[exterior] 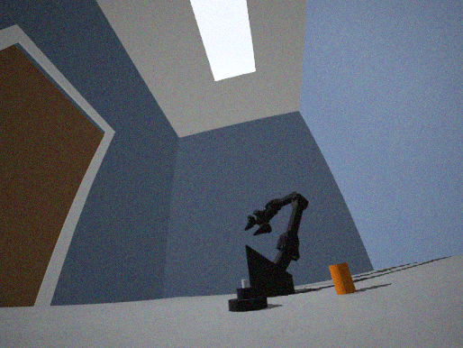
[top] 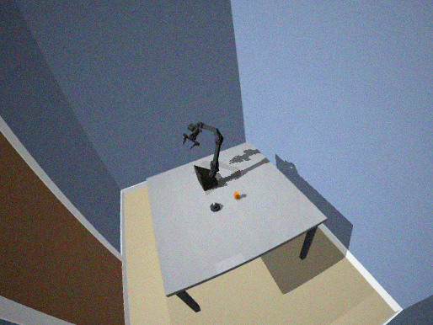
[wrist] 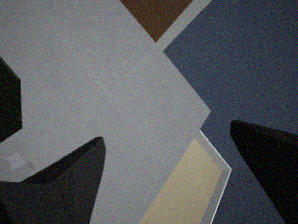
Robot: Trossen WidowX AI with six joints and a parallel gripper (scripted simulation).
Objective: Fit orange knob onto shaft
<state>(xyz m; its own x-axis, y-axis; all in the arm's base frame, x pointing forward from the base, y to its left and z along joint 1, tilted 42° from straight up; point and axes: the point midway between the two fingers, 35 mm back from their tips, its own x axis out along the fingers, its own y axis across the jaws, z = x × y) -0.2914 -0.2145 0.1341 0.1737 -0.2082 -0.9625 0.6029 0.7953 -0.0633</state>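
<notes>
My gripper tip is 580 mm short of the orange knob, 280 mm above it and 200 mm to the right of it. The rest, counted from my gripper tip: round pedestal (580 mm ahead, 290 mm below, 10 mm to the right).
</notes>
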